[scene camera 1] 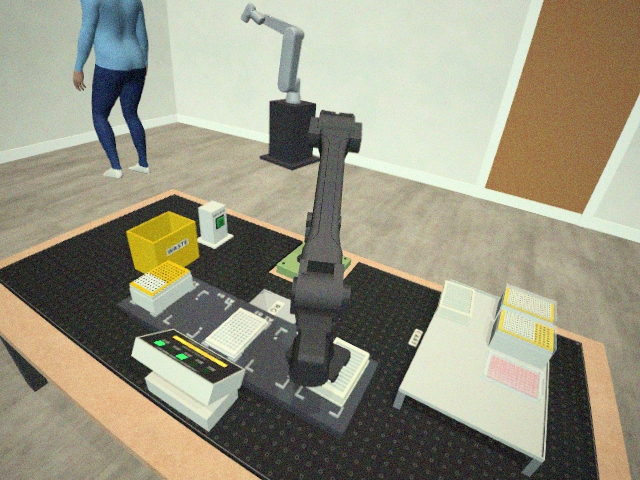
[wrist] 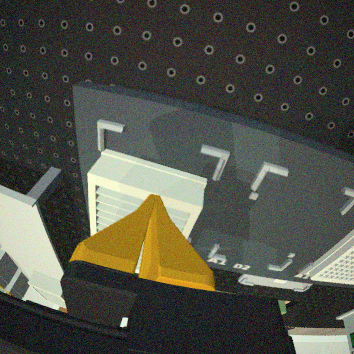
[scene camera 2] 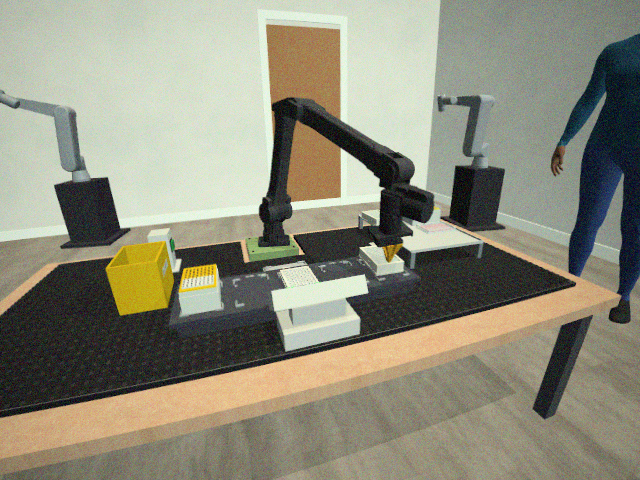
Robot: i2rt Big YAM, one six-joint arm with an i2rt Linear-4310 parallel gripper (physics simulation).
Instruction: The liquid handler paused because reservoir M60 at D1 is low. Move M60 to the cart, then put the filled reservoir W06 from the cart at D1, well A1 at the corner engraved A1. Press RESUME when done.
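Frame: origin at the arm's base, x back, y right, z up, level; metres.
Seen in the pictures: gripper, between the fingertips: (wrist: 152, 201) (scene camera 2: 388, 261); arm's base, origin of its link: (scene camera 2: 274, 242).
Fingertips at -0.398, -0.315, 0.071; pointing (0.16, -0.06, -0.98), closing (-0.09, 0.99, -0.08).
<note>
Offsets run from my fingertips to a thing's top centre, as dx, dy, dz. "spot": to the spot under its first point. Level surfaces: height alone.
The pale ribbed reservoir M60 {+0.063, +0.000, -0.001} (scene camera 1: 354, 367) (scene camera 2: 378, 262) (wrist: 145, 172) sits at D1, at the cart-side end of the dark deck {dz -0.039} (scene camera 1: 268, 386) (wrist: 285, 215); its label is not readable. My gripper (scene camera 2: 392, 259) (wrist: 152, 201) is shut with nothing between its yellow fingers. The fingertips are over the reservoir; contact cannot be told. In scene camera 1 the arm hides them. On the cart {+0.350, -0.234, -0.021} (scene camera 1: 444, 366) (scene camera 2: 449, 240) (wrist: 25, 220), a pale container with a lined top {+0.450, -0.118, +0.005} (scene camera 1: 458, 299) stands at the back left; whether it is W06 is not readable. A white tower (scene camera 1: 212, 223) (scene camera 2: 160, 242) has a green screen.
The cart also holds two yellow-topped tip racks {+0.519, -0.282, +0.044} (scene camera 1: 529, 304) {+0.411, -0.295, +0.044} (scene camera 1: 524, 333) and a pink plate {+0.304, -0.308, -0.013} (scene camera 1: 514, 376). A white well plate {-0.001, +0.246, -0.024} (scene camera 1: 237, 330) (scene camera 2: 298, 276) and another tip rack {-0.044, +0.490, +0.026} (scene camera 1: 160, 286) (scene camera 2: 200, 294) stand on the deck. A display console {spot: -0.172, +0.175, +0.053} (scene camera 1: 188, 369) (scene camera 2: 319, 315) and yellow waste bin {+0.074, +0.674, +0.048} (scene camera 1: 162, 242) (scene camera 2: 139, 284) stand nearby.
</note>
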